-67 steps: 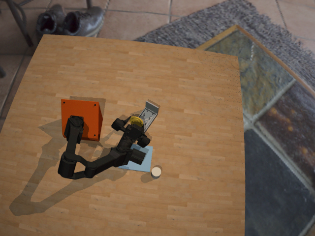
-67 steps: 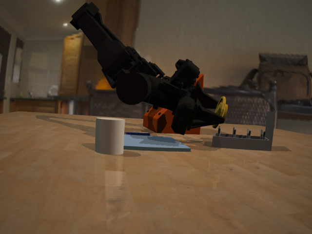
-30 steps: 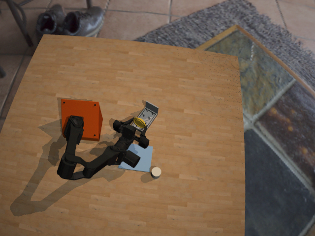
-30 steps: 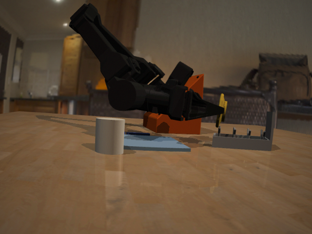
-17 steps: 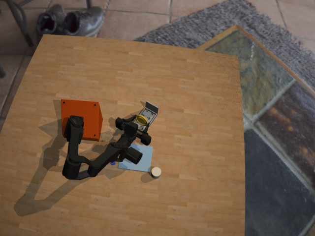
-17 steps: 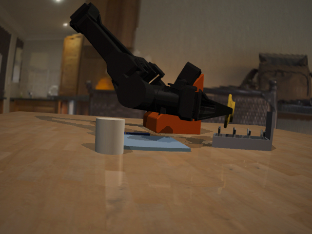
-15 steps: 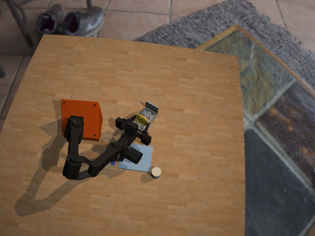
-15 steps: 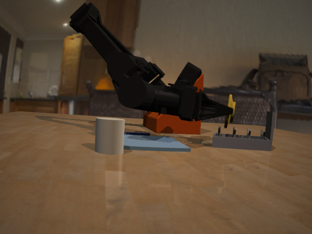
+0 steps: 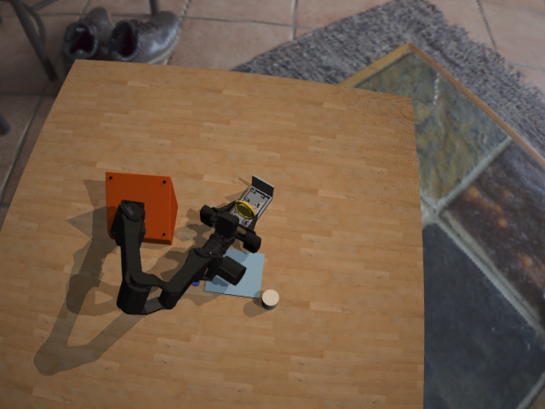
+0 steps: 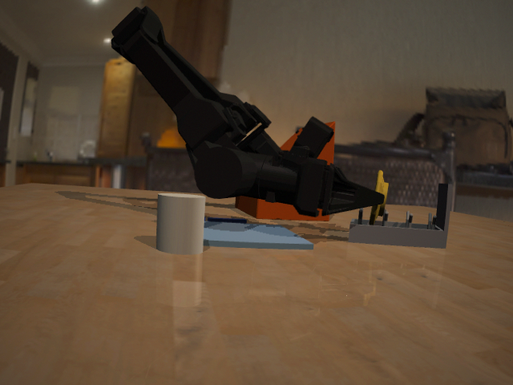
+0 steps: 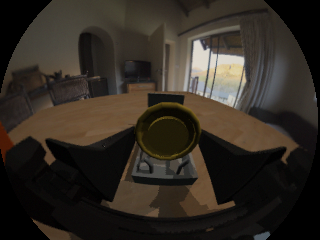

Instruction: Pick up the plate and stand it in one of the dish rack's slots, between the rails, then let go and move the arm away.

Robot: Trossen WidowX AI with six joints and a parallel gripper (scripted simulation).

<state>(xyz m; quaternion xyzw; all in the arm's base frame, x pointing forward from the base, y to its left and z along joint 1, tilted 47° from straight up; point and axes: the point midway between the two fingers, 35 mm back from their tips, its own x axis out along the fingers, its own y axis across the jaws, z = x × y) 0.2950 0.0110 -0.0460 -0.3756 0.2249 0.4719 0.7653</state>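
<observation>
Right now my gripper tip is 1 cm to the left of the yellow plate. Round my gripper tip: grey dish rack 3 cm below, 2 cm to the left, 1 cm ahead; blue spoon 20 cm to the right, 12 cm behind, 5 cm below; beige cup 25 cm to the right, 9 cm ahead, 3 cm below.
</observation>
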